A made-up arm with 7 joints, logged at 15 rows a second.
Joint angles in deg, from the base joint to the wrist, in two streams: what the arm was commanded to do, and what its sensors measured. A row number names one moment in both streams.
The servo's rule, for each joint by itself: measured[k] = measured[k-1] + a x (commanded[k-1-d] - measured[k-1]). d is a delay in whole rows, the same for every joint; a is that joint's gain. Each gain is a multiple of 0.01, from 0.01 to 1. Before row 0 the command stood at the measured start. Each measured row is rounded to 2 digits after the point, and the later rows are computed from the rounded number. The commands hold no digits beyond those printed.
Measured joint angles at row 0: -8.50, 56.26, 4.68, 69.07, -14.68, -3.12, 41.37
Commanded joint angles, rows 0 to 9: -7.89, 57.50, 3.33, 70.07, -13.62, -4.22, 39.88; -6.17, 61.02, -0.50, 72.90, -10.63, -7.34, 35.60; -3.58, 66.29, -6.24, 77.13, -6.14, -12.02, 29.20; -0.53, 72.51, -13.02, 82.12, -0.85, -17.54, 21.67; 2.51, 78.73, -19.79, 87.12, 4.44, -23.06, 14.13; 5.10, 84.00, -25.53, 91.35, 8.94, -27.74, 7.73; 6.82, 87.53, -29.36, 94.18, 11.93, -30.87, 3.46; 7.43, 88.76, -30.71, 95.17, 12.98, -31.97, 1.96; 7.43, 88.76, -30.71, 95.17, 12.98, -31.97, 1.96; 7.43, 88.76, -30.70, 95.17, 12.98, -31.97, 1.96
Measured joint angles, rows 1 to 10: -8.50, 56.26, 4.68, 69.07, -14.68, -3.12, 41.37; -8.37, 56.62, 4.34, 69.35, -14.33, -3.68, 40.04; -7.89, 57.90, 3.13, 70.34, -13.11, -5.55, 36.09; -6.94, 60.33, 0.79, 72.24, -10.81, -8.85, 29.96; -5.53, 63.86, -2.66, 75.01, -7.52, -13.28, 22.58; -3.76, 68.17, -6.94, 78.40, -3.57, -18.27, 15.06; -1.81, 72.76, -11.59, 82.03, 0.56, -23.10, 8.54; 0.09, 77.04, -16.03, 85.43, 4.31, -27.06, 4.02; 1.70, 80.44, -19.70, 88.16, 7.17, -29.56, 2.19; 2.96, 82.85, -22.45, 90.12, 9.09, -30.79, 1.99
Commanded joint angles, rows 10 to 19: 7.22, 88.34, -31.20, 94.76, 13.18, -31.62, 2.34; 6.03, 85.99, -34.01, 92.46, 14.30, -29.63, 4.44; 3.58, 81.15, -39.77, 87.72, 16.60, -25.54, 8.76; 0.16, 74.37, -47.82, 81.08, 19.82, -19.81, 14.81; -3.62, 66.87, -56.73, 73.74, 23.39, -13.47, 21.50; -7.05, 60.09, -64.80, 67.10, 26.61, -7.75, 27.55; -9.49, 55.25, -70.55, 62.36, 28.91, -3.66, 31.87; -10.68, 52.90, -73.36, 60.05, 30.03, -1.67, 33.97; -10.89, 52.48, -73.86, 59.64, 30.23, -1.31, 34.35; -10.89, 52.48, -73.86, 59.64, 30.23, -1.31, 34.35
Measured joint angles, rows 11 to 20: 3.94, 84.56, -24.51, 91.53, 10.37, -31.39, 1.96; 4.66, 85.66, -26.18, 92.43, 11.30, -31.51, 2.30; 4.96, 85.76, -28.14, 92.44, 12.29, -30.55, 4.20; 4.66, 84.42, -31.05, 91.12, 13.71, -27.99, 8.26; 3.67, 81.51, -35.24, 88.31, 15.73, -23.82, 14.09; 2.07, 77.26, -40.61, 84.23, 18.26, -18.54, 20.68; 0.06, 72.28, -46.66, 79.43, 21.02, -13.04, 26.79; -2.04, 67.34, -52.63, 74.65, 23.62, -8.26, 31.31; -3.94, 63.15, -57.81, 70.56, 25.74, -4.90, 33.68; -5.47, 60.06, -61.82, 67.50, 27.22, -3.07, 34.28
